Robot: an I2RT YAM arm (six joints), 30 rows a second.
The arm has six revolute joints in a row. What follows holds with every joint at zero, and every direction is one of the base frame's. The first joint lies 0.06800 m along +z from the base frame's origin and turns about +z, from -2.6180 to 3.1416 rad. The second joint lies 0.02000 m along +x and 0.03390 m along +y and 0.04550 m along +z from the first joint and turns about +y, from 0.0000 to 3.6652 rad. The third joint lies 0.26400 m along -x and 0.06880 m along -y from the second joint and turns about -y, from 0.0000 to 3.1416 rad. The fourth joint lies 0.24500 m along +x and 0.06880 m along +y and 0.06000 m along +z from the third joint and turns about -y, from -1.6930 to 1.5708 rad. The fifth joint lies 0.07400 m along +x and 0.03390 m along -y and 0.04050 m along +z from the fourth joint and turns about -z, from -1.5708 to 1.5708 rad. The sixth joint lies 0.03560 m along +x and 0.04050 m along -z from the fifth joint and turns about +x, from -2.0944 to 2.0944 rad. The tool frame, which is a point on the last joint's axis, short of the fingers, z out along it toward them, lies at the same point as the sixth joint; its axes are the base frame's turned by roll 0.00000, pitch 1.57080 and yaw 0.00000 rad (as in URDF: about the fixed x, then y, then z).
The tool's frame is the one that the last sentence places.
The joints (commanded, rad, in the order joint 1, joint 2, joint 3, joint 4, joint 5, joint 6), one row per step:
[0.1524, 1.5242, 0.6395, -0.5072, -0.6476, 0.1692]
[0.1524, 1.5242, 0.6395, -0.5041, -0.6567, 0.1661]
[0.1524, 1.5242, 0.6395, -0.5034, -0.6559, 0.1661]
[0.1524, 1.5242, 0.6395, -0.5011, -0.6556, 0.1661]
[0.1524, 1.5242, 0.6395, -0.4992, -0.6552, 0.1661]
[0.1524, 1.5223, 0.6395, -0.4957, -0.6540, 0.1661]
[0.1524, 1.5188, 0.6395, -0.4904, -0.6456, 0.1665]
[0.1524, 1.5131, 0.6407, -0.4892, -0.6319, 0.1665]
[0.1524, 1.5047, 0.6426, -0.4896, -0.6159, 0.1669]
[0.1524, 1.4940, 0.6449, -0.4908, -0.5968, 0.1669]
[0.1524, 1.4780, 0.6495, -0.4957, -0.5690, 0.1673]
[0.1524, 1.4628, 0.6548, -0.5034, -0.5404, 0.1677]
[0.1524, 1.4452, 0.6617, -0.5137, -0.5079, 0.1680]
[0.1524, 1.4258, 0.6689, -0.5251, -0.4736, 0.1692]
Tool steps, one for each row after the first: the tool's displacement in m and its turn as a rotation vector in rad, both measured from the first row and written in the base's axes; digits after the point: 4 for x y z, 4 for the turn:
[0.0002, 0.0003, 0.0003, 0.0092, -0.0036, 0.0041]
[0.0003, 0.0003, 0.0002, 0.0085, -0.0044, 0.0039]
[0.0005, 0.0003, 0.0003, 0.0085, -0.0068, 0.0039]
[0.0007, 0.0003, 0.0003, 0.0084, -0.0087, 0.0038]
[0.0011, 0.0003, 0.0007, 0.0081, -0.0142, 0.0036]
[0.0016, 0.0002, 0.0014, 0.0013, -0.0239, 0.0017]
[0.0021, -0.0001, 0.0026, -0.0108, -0.0339, -0.0009]
[0.0025, -0.0005, 0.0045, -0.0248, -0.0458, -0.0044]
[0.0030, -0.0010, 0.0068, -0.0414, -0.0603, -0.0085]
[0.0035, -0.0018, 0.0106, -0.0658, -0.0797, -0.0151]
[0.0039, -0.0026, 0.0144, -0.0914, -0.0963, -0.0221]
[0.0043, -0.0036, 0.0189, -0.1204, -0.1148, -0.0304]
[0.0045, -0.0046, 0.0239, -0.1507, -0.1341, -0.0403]

